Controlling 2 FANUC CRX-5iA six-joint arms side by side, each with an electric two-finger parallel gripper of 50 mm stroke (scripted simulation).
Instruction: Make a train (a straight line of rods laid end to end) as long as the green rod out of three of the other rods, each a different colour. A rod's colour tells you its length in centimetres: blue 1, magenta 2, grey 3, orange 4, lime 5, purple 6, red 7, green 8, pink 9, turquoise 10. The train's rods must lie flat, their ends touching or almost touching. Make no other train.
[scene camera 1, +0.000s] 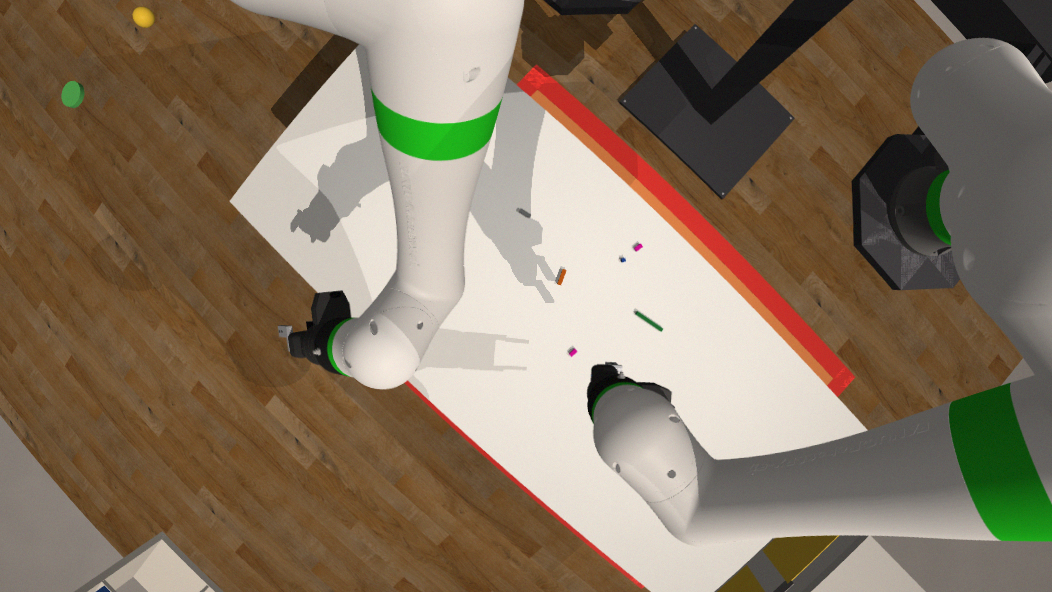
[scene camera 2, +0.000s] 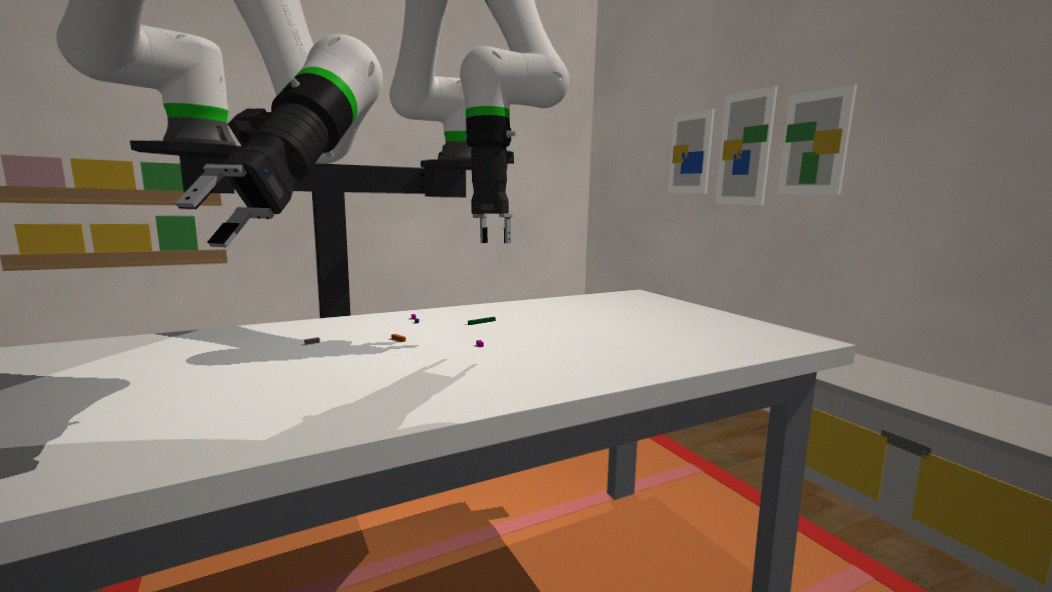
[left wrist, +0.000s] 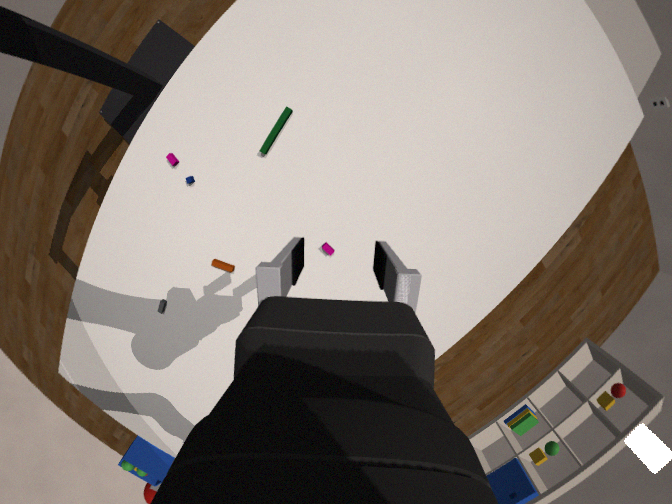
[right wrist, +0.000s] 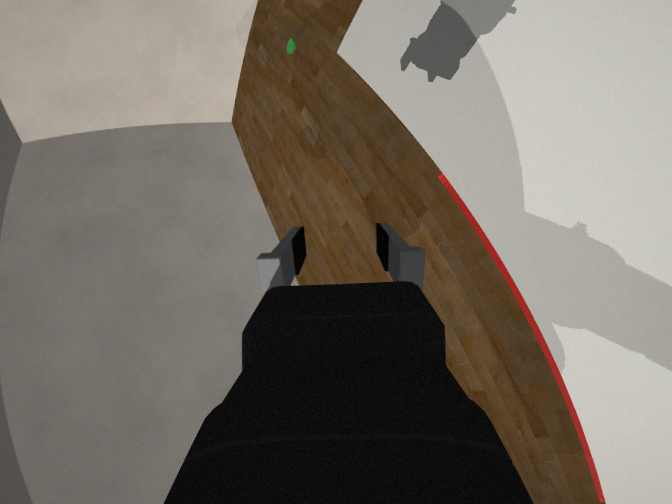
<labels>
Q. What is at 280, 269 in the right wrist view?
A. My right gripper.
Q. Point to my left gripper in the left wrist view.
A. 339, 253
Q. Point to my left gripper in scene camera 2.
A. At 495, 243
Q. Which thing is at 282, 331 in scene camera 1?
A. My right gripper.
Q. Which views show my right gripper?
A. Scene camera 1, scene camera 2 and the right wrist view only.
</labels>
